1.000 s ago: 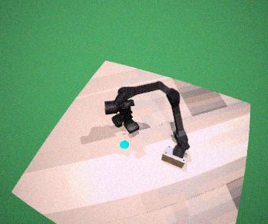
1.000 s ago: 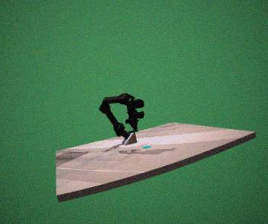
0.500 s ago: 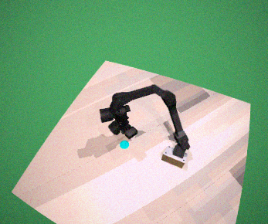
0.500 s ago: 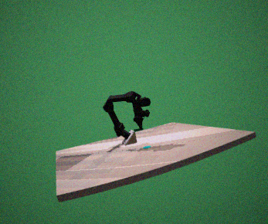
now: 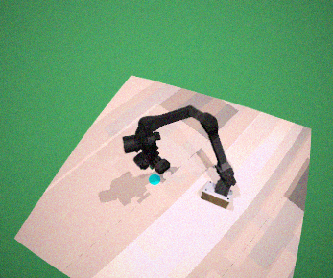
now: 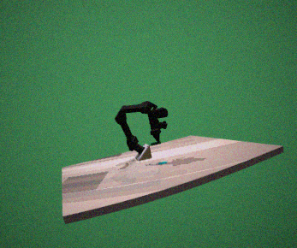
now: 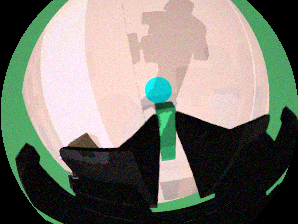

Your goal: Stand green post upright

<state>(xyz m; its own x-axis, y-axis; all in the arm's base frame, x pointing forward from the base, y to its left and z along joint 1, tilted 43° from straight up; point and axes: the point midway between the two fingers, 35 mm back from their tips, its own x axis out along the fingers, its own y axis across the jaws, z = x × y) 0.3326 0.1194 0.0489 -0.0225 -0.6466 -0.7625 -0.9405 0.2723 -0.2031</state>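
Now: gripper tip 14 cm above the cyan circle. From my gripper tip the other things lie so: green post (2 cm to the right, 1 cm behind).
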